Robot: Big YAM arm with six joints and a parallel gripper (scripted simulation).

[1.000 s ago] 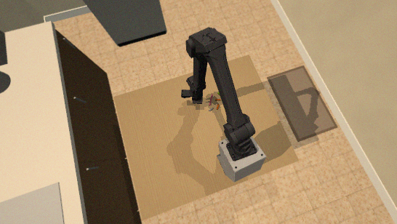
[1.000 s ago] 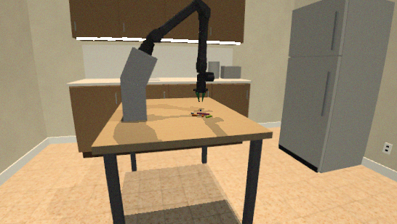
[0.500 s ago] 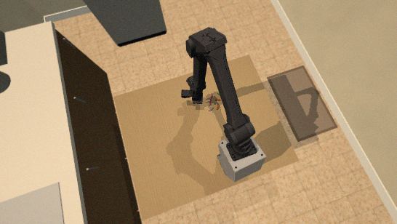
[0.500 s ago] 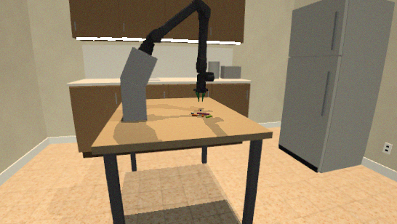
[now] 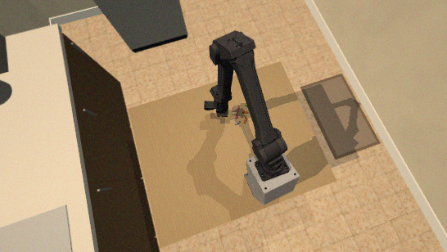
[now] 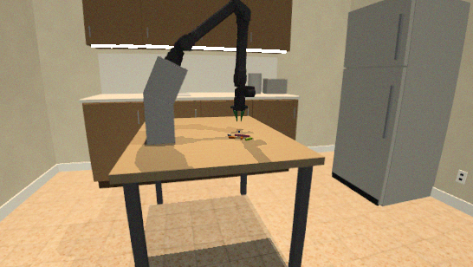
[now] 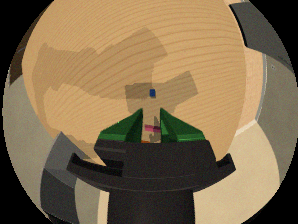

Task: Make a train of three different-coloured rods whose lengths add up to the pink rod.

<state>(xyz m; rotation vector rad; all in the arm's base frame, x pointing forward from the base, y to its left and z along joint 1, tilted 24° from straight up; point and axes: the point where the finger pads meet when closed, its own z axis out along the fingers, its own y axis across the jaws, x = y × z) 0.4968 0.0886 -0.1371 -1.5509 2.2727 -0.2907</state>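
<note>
Right now my hand is 70 mm above the blue rod. Also, from my hand: lime rod 190 mm to the right, 70 mm below, 10 mm ahead; then grey rod 80 mm to the right, 80 mm behind, 70 mm below; then pink rod 110 mm to the right, 70 mm below, 10 mm behind.
</note>
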